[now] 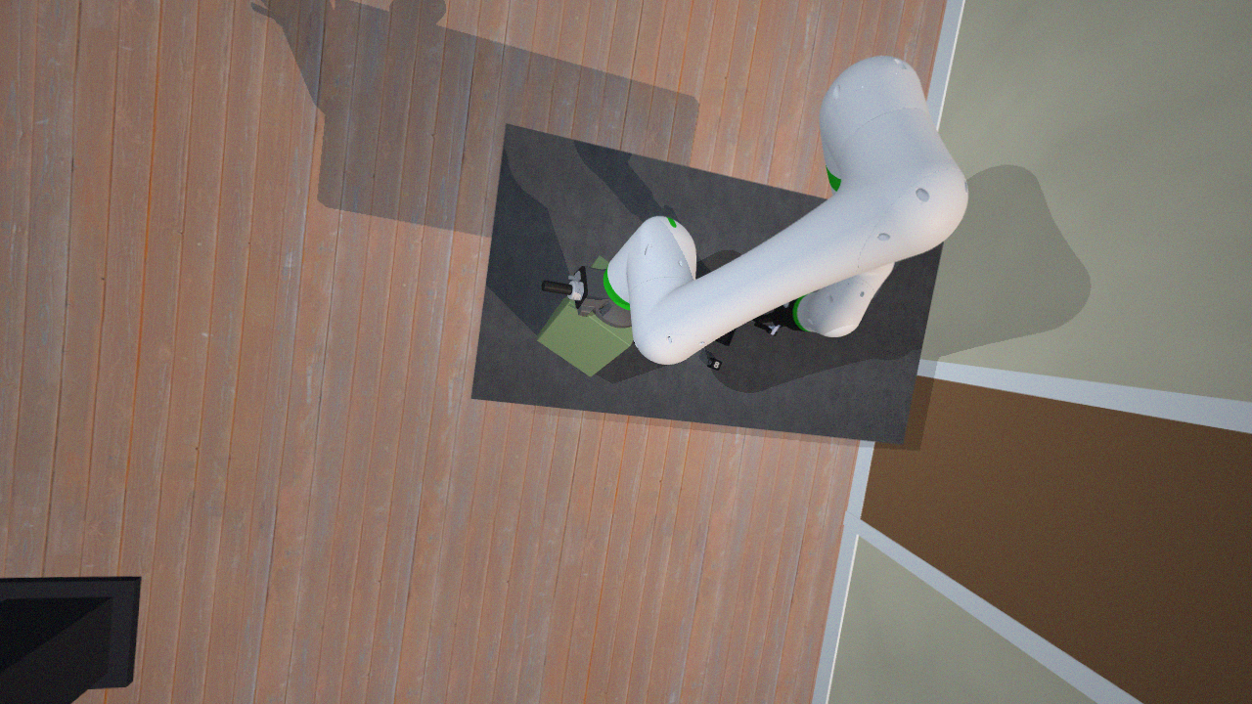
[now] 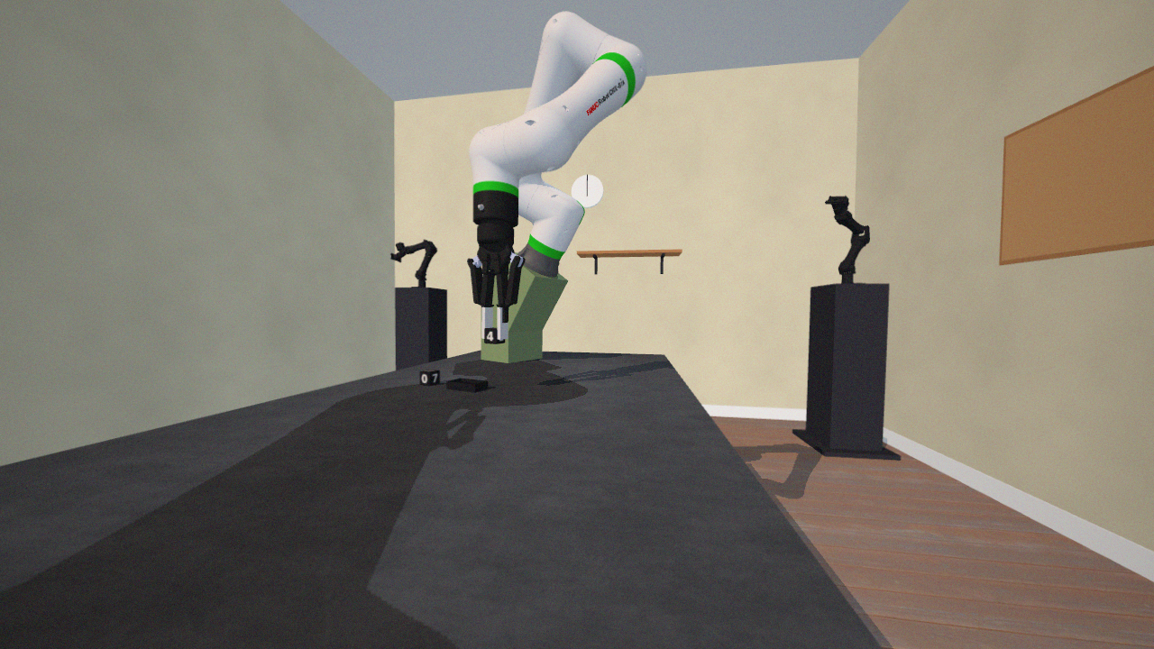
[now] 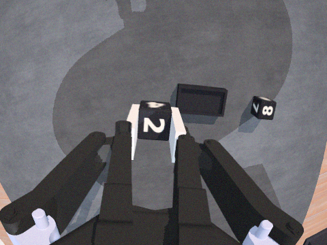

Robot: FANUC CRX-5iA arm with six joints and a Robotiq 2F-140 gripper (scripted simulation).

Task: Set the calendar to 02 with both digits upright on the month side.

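My gripper is now 20 mm past the black tray, 70 mm to the left of it and 140 mm above it. From my hand the other things lie so: black number cube (30 mm below).
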